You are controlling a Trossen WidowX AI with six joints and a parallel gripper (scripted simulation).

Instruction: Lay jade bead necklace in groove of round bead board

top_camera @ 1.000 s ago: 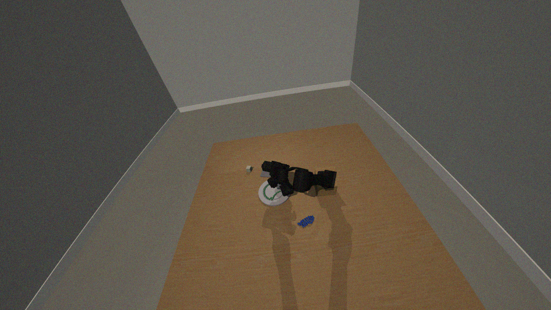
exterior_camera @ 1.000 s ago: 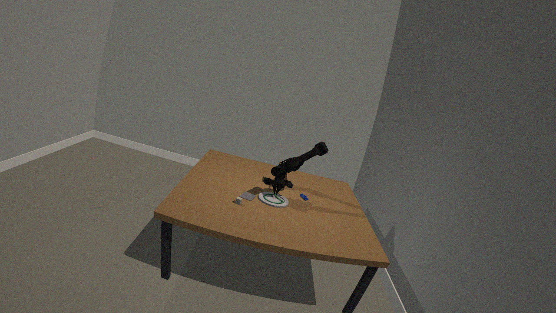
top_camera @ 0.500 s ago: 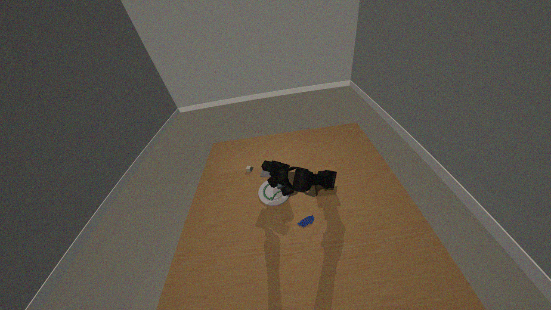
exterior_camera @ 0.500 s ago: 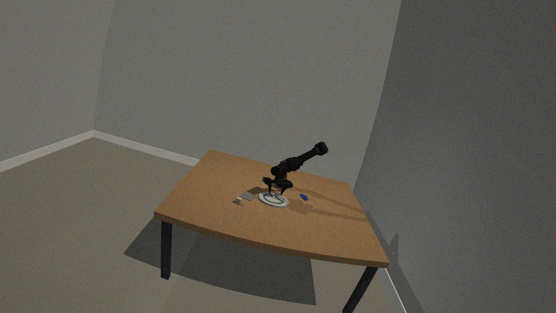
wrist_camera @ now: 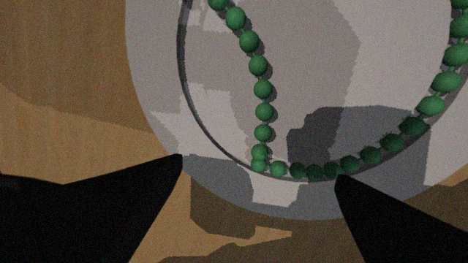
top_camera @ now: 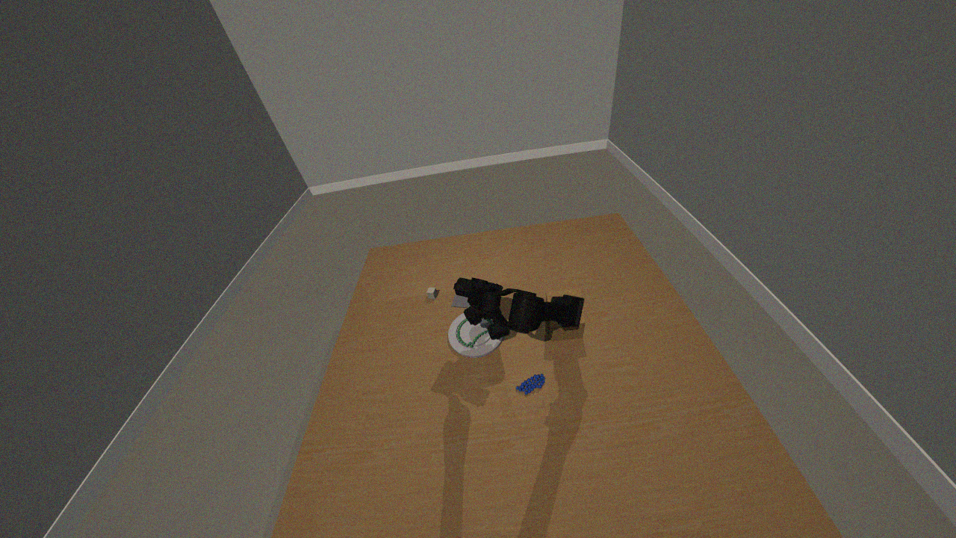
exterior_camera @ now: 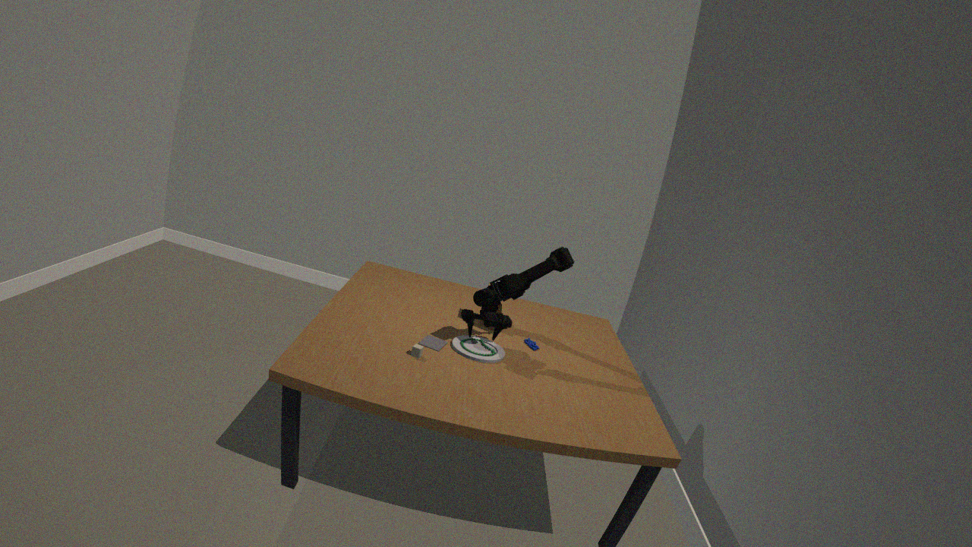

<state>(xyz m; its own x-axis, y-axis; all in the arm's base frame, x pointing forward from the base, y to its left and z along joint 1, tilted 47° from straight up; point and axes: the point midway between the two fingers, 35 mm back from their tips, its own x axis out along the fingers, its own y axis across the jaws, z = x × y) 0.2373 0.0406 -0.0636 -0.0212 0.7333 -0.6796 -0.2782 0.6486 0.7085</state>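
The round bead board is 70 mm ahead of my gripper tip and 10 mm below it. Round my gripper tip: pale block (250 mm ahead, 200 mm to the right); then flat grey plate (170 mm to the right, 110 mm ahead, 20 mm below).
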